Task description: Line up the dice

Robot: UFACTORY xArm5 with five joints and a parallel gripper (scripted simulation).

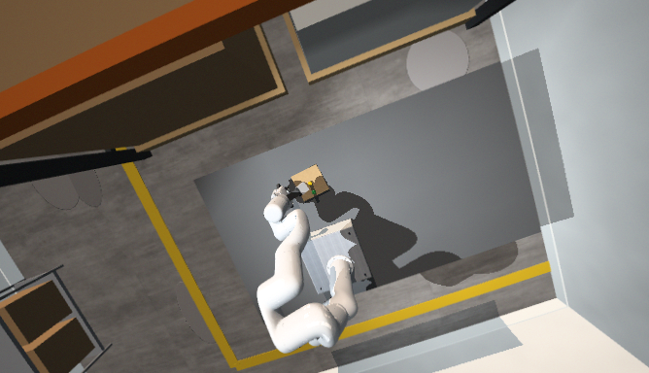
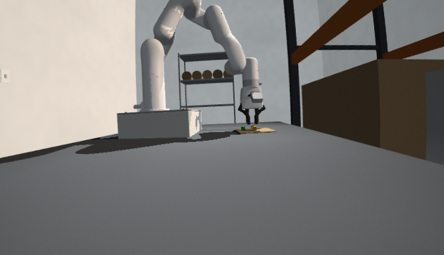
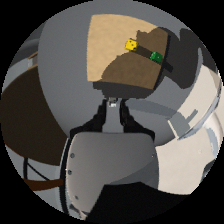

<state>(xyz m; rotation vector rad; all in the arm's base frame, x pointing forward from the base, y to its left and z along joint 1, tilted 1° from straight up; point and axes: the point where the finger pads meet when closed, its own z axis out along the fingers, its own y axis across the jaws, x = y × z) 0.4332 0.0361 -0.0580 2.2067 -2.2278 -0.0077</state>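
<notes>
Now: the white die 3 cm below my hand. Also, from my hand: yellow die (11 cm to the right, 3 cm below, 2 cm behind); green die (11 cm to the right, 7 cm behind, 3 cm below); tan mat (11 cm to the right, 4 cm below, 2 cm behind).
</notes>
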